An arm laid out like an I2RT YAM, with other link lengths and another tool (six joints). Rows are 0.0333 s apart.
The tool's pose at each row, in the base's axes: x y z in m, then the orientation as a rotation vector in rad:
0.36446 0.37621 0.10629 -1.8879 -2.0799 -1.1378
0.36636 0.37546 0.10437 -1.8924 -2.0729 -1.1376
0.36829 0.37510 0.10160 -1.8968 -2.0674 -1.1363
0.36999 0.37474 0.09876 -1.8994 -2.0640 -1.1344
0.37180 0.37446 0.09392 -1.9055 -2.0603 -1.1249
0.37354 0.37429 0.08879 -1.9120 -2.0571 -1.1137
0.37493 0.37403 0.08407 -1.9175 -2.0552 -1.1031
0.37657 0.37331 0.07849 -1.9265 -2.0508 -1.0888
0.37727 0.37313 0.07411 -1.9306 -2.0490 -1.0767
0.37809 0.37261 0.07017 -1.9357 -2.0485 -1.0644
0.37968 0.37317 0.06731 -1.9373 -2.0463 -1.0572
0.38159 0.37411 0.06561 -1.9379 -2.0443 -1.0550
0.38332 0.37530 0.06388 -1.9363 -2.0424 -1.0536
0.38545 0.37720 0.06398 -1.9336 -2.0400 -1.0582
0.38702 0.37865 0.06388 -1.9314 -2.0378 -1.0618
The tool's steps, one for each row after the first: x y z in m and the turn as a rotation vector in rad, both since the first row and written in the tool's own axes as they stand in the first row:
-0.00207 0.00089 0.00167 -0.0006 0.0004 0.0057
-0.00429 0.00140 0.00419 -0.0006 0.0000 0.0105
-0.00649 0.00168 0.00667 0.0002 -0.0004 0.0136
-0.00974 0.00116 0.01066 0.0047 -0.0042 0.0191
-0.01305 0.00044 0.01490 0.0100 -0.0088 0.0246
-0.01612 -0.00040 0.01866 0.0152 -0.0134 0.0289
-0.02009 -0.00138 0.02285 0.0217 -0.0197 0.0362
-0.02277 -0.00269 0.02614 0.0284 -0.0237 0.0403
-0.02551 -0.00368 0.02897 0.0345 -0.0291 0.0438
-0.02695 -0.00356 0.03195 0.0390 -0.0304 0.0469
-0.02753 -0.00266 0.03446 0.0406 -0.0303 0.0487
-0.02789 -0.00195 0.03706 0.0425 -0.0286 0.0498
-0.02676 -0.00011 0.03893 0.0410 -0.0248 0.0501
-0.02599 0.00117 0.04046 0.0399 -0.0216 0.0505

